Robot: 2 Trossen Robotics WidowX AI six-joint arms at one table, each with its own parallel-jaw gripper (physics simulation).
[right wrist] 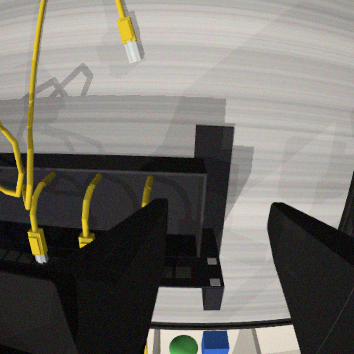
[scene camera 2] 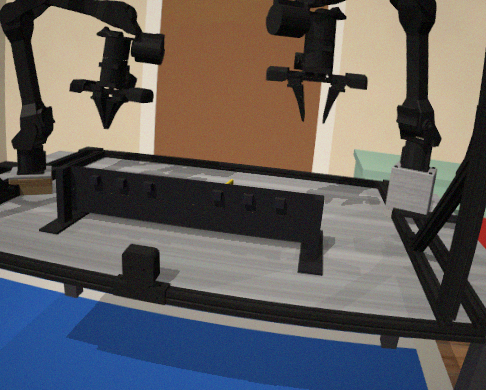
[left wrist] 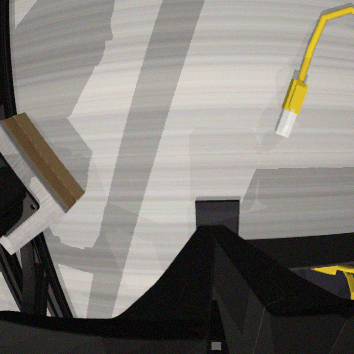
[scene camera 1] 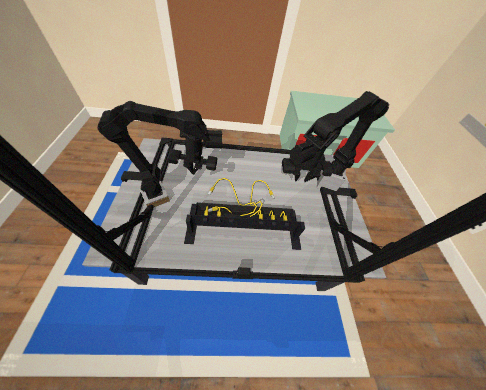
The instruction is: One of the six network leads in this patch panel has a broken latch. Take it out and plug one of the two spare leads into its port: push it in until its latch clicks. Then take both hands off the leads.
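The black patch panel stands on the table. Five yellow leads stand upright in it in scene camera 1: two at the left, three at the right. Between these groups, the third position shows no upright plug. A loose yellow lead lies across the panel's left part. The left spare lead and right spare lead have free plugs behind the panel. My left gripper is shut, empty, above the table. My right gripper is open, empty, raised behind the panel's right end.
Yellow cables cross behind the panel's middle. A black block sits on the front frame bar. Black frame posts rise at both sides. A pale green cabinet stands at the back right. A green ball and blue block show beyond the table edge.
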